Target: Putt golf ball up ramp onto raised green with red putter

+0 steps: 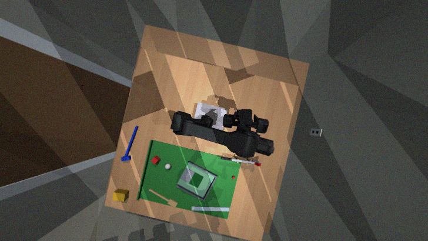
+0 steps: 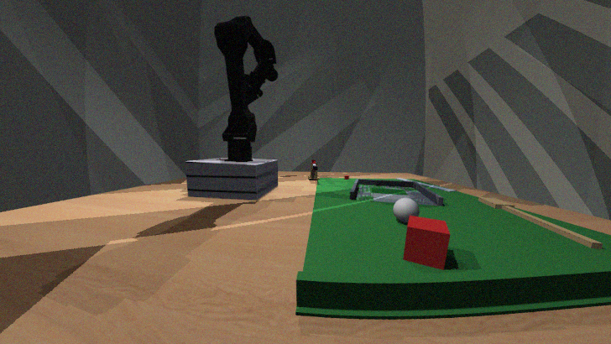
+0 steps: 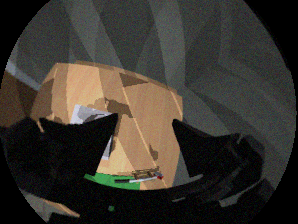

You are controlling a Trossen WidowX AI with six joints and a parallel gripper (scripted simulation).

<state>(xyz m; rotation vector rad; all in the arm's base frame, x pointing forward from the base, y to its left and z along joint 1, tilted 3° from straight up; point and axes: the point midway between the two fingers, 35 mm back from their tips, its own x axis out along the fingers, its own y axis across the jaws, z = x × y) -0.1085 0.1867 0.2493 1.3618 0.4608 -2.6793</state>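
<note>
Right now the red putter is 29 cm ahead of my gripper tip, 16 cm to the left of it and 27 cm below it. Also, from my gripper tip: white bar 75 cm ahead, 9 cm to the left, 32 cm below; then red cube 54 cm ahead, 45 cm to the right, 31 cm below; then white golf ball 55 cm ahead, 34 cm to the right, 30 cm below.
</note>
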